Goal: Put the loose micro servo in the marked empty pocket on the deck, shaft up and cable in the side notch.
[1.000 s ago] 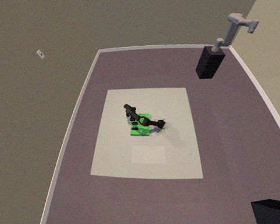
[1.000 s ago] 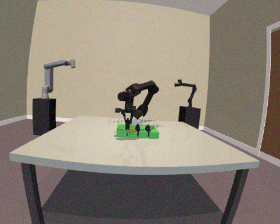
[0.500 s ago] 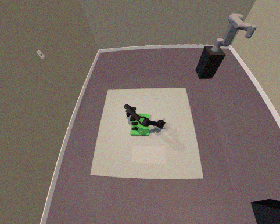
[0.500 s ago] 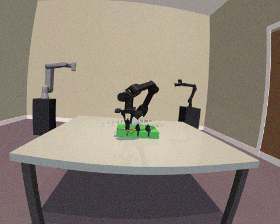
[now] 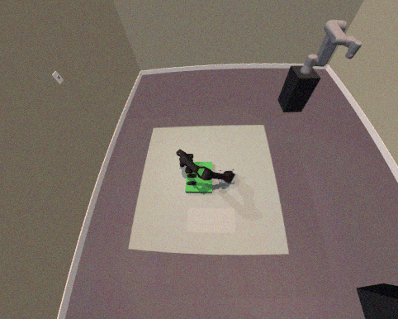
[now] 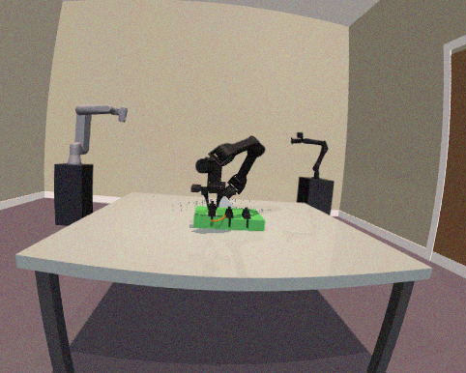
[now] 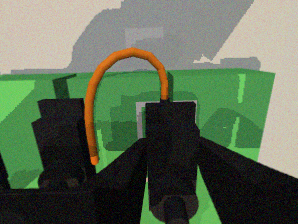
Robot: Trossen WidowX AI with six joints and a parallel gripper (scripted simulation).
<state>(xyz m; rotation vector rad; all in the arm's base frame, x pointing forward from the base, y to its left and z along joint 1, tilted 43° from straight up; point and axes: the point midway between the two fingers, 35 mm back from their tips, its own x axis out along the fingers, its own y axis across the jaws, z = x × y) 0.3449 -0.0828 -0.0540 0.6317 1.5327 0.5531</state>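
Now: gripper tip 12 cm past the deck, 8 cm to the right of it and 5 cm above it.
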